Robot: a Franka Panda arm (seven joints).
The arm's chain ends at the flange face. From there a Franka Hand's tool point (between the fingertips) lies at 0.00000 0.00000 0.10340 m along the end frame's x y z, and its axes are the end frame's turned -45 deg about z.
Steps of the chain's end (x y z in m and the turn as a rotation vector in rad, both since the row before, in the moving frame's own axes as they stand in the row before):
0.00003, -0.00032, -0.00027, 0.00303, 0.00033, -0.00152
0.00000, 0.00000, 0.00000, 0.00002, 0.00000, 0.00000
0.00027, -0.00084, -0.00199, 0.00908, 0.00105, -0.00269
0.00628, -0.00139, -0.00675, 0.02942, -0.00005, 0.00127
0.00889, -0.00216, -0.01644, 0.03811, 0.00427, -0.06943
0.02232, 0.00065, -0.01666, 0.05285, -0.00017, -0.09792
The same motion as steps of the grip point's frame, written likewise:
0.00049, -0.00040, -0.00027, 0.00191, 0.00238, -0.00152
0.00000, 0.00000, 0.00000, 0.00001, 0.00001, 0.00000
0.00152, -0.00099, -0.00199, 0.00568, 0.00716, -0.00269
0.00757, 0.00130, -0.00679, 0.02084, 0.02077, 0.00127
0.01082, 0.00218, -0.01652, 0.02393, 0.02997, -0.06943
0.01898, 0.01219, -0.01680, 0.03749, 0.03725, -0.09792

